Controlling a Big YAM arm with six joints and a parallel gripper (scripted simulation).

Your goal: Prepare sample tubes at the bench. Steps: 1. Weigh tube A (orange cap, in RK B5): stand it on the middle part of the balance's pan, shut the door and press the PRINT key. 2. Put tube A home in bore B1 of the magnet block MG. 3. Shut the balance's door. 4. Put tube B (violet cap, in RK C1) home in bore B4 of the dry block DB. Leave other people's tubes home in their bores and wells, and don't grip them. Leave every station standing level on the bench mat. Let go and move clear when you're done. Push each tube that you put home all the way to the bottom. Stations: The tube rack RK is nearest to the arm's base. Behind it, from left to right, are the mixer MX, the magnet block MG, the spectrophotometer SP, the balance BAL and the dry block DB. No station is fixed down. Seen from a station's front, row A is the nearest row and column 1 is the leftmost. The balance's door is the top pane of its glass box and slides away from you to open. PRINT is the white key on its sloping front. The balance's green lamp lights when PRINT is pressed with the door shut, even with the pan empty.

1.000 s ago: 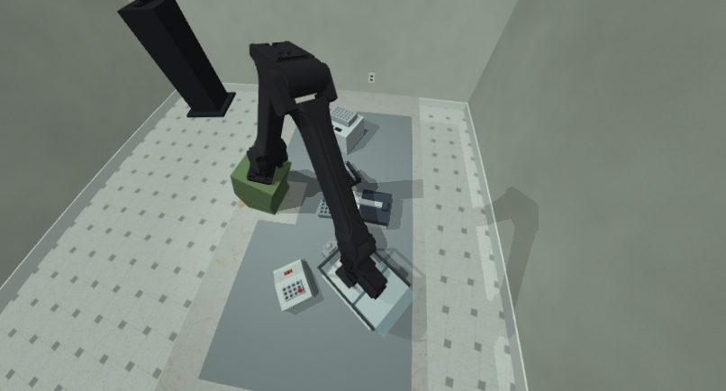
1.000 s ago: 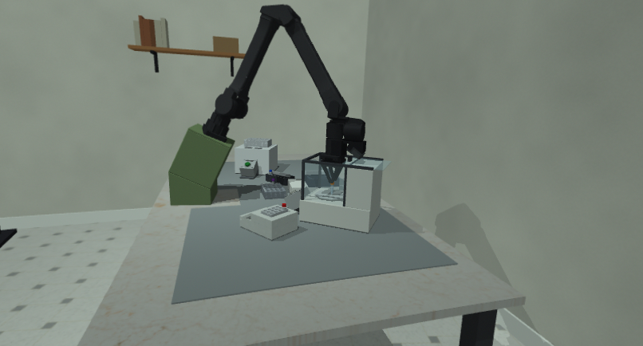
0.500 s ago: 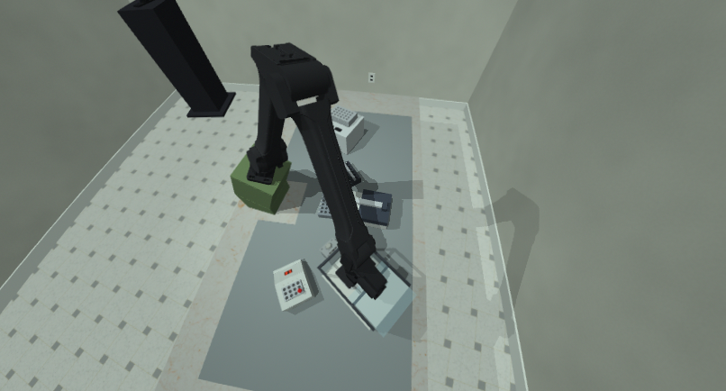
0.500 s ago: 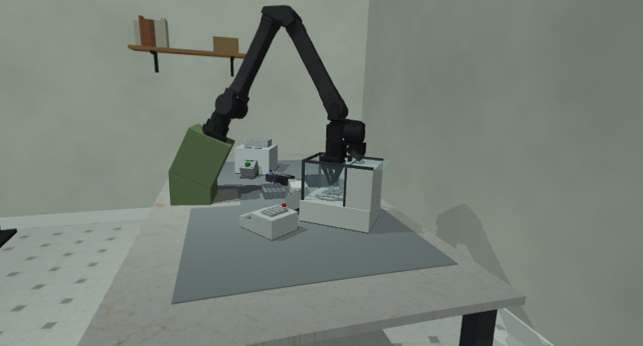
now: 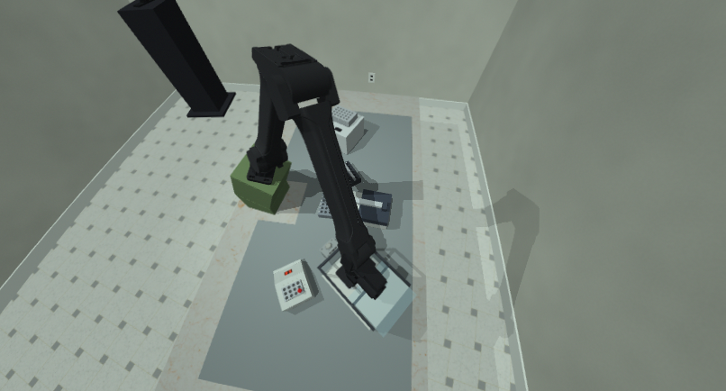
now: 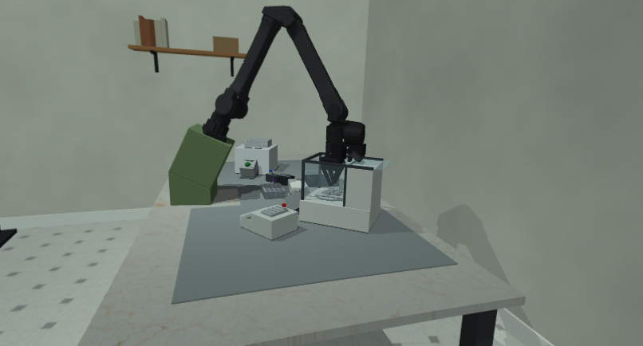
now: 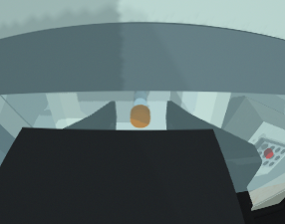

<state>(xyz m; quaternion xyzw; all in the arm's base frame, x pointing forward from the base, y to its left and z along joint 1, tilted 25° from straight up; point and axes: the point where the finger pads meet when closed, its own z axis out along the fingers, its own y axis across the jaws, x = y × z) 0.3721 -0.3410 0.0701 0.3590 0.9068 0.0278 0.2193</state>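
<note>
My hand is 10 mm to the right of the balance pan and 50 mm above it. Round my hand: balance door: 60 mm ahead, 60 mm to the right, 80 mm above; then red-capped tube: 190 mm behind, 50 mm to the right, 60 mm below; then dry block DB: 230 mm behind, 30 mm to the right, 100 mm below.
</note>
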